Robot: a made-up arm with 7 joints.
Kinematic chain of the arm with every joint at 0, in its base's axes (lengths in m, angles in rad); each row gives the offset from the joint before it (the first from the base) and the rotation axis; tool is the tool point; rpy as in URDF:
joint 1: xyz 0 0 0.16 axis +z
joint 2: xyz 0 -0.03 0.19 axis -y
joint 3: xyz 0 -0.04 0.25 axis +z
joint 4: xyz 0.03 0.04 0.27 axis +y
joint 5: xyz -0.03 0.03 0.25 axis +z
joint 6: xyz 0 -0.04 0.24 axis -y
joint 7: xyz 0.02 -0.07 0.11 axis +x
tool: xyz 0 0 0 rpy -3.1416 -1.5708 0
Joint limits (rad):
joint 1: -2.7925..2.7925
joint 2: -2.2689..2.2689
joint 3: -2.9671..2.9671
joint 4: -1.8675..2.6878
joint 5: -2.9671..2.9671
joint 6: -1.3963..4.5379
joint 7: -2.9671..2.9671
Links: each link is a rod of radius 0.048 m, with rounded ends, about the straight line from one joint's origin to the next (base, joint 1, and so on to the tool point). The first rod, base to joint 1, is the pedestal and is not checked.
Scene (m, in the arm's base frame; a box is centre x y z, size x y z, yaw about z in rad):
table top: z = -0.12
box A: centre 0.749 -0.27 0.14 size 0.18 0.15 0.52 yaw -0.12
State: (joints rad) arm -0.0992 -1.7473 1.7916 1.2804 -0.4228 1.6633 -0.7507
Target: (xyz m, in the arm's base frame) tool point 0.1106 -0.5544 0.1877
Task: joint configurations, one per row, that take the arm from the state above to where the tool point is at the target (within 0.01 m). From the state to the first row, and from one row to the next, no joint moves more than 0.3 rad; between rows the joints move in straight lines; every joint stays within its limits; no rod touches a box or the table.
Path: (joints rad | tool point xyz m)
1: -0.3883 -1.7187 1.5662 1.5583 -0.4233 1.8123 -0.6882 | 0.8123 0.1441 0.2595
2: -0.6774 -1.6900 1.3408 1.8363 -0.4238 1.9613 -0.6257 | 0.7077 0.0027 0.1778
3: -0.9665 -1.6614 1.1153 2.1142 -0.4243 2.1103 -0.5632 | 0.5537 -0.1187 0.1015
4: -1.2556 -1.6327 0.8899 2.3921 -0.4248 2.2593 -0.5007 | 0.3613 -0.1931 0.0576
5: -1.5070 -1.5429 0.9601 2.2927 -0.2790 2.2420 -0.5840 | 0.3245 -0.3349 0.0886
6: -1.7584 -1.4530 1.0303 2.1933 -0.1332 2.2247 -0.6674 | 0.2380 -0.4613 0.1325
7: -2.0099 -1.3632 1.1005 2.0938 0.0126 2.2074 -0.7507 | 0.1106 -0.5544 0.1877

